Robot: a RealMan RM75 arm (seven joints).
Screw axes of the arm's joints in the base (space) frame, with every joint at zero. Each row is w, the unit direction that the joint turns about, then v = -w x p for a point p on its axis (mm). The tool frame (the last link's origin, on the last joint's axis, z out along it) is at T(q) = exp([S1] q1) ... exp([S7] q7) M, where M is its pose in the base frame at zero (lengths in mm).
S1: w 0 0 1 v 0 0 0
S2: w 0 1 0 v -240.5 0 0
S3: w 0 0 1 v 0 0 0
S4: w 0 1 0 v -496.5 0 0
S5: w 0 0 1 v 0 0 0
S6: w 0 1 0 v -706.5 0 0
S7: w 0 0 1 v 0 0 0
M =
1 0 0 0
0 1 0 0
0 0 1 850.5
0 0 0 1
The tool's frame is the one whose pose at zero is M.
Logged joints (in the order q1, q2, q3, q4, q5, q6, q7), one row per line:
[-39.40, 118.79, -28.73, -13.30, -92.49, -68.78, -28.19]
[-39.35, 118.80, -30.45, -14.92, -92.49, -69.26, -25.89]
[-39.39, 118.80, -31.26, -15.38, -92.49, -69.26, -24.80]
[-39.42, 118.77, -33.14, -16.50, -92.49, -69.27, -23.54]
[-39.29, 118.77, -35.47, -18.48, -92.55, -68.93, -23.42]
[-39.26, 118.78, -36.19, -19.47, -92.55, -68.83, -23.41]
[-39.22, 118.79, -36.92, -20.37, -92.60, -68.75, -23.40]
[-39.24, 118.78, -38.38, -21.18, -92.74, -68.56, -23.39]
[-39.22, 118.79, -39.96, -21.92, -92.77, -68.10, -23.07]
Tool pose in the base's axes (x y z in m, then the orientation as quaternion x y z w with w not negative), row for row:
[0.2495, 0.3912, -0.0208, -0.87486, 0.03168, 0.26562, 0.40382]
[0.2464, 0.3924, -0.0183, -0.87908, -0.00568, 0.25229, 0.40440]
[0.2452, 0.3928, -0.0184, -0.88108, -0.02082, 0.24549, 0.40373]
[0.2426, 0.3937, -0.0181, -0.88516, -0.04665, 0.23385, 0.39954]
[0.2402, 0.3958, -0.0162, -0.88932, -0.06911, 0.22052, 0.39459]
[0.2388, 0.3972, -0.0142, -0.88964, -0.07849, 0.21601, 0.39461]
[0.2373, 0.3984, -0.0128, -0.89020, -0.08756, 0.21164, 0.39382]
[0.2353, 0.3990, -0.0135, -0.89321, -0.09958, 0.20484, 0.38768]
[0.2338, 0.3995, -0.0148, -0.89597, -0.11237, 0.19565, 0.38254]
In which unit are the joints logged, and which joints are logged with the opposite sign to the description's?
The joints are logged in degrees. Opposite sign: q1, q7.
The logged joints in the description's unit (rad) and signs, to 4 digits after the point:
[0.6877, 2.0733, -0.5014, -0.2321, -1.6143, -1.2004, 0.4920]
[0.6868, 2.0735, -0.5315, -0.2604, -1.6143, -1.2088, 0.4519]
[0.6875, 2.0735, -0.5456, -0.2684, -1.6143, -1.2088, 0.4328]
[0.6880, 2.0729, -0.5784, -0.2880, -1.6143, -1.2090, 0.4109]
[0.6857, 2.0729, -0.6191, -0.3225, -1.6153, -1.2031, 0.4088]
[0.6852, 2.0731, -0.6316, -0.3398, -1.6153, -1.2013, 0.4086]
[0.6845, 2.0733, -0.6444, -0.3555, -1.6162, -1.1999, 0.4084]
[0.6849, 2.0731, -0.6699, -0.3697, -1.6186, -1.1966, 0.4082]
[0.6845, 2.0733, -0.6974, -0.3826, -1.6191, -1.1886, 0.4026]

